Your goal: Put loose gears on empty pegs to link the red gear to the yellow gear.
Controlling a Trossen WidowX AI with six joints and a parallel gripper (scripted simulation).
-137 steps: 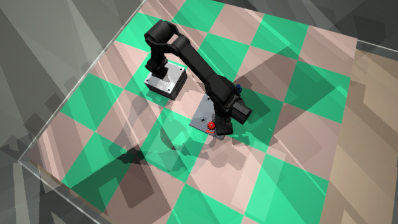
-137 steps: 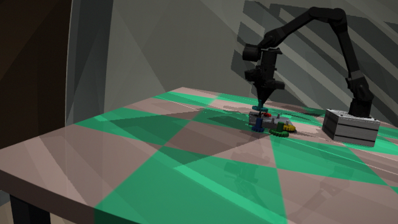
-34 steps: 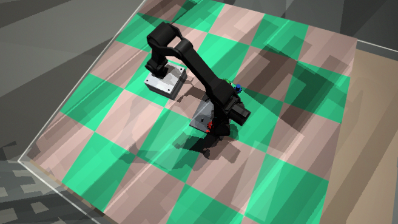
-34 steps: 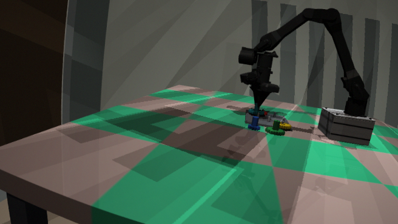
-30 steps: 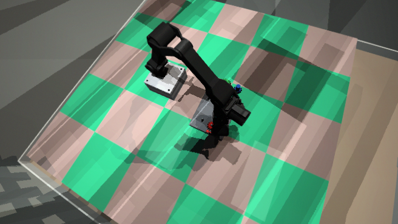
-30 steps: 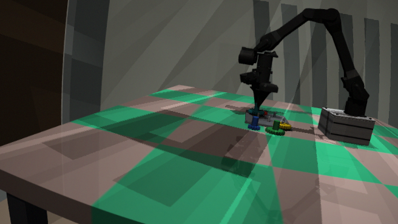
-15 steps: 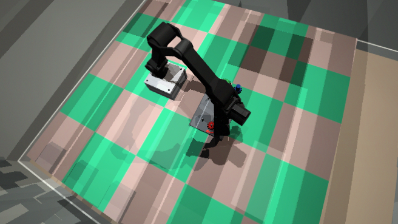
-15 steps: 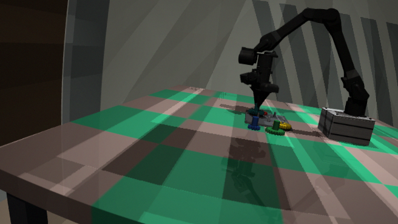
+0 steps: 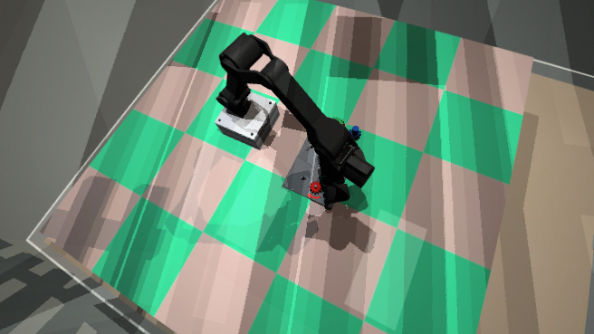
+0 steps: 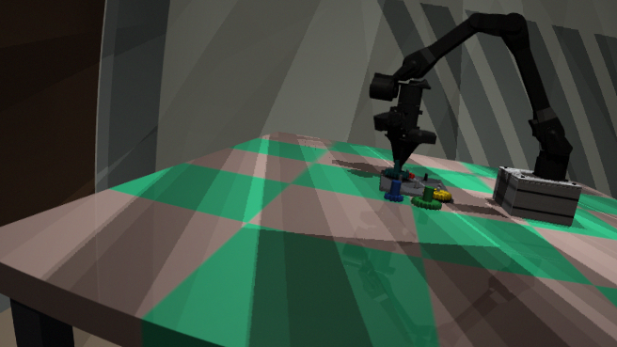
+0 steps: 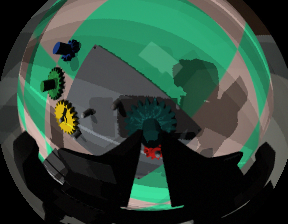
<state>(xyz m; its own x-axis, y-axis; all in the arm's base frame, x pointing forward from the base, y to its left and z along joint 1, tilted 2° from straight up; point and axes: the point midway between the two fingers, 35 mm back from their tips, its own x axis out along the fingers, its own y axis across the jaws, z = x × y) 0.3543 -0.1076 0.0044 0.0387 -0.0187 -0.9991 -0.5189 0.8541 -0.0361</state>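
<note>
Right now the teal gear is 10 mm below my gripper tip. Round my gripper tip: yellow gear (120 mm to the left, 80 mm behind, 30 mm below); then blue gear (180 mm to the left, 30 mm below, 20 mm ahead); then red gear (40 mm to the right, 30 mm below, 30 mm behind).
</note>
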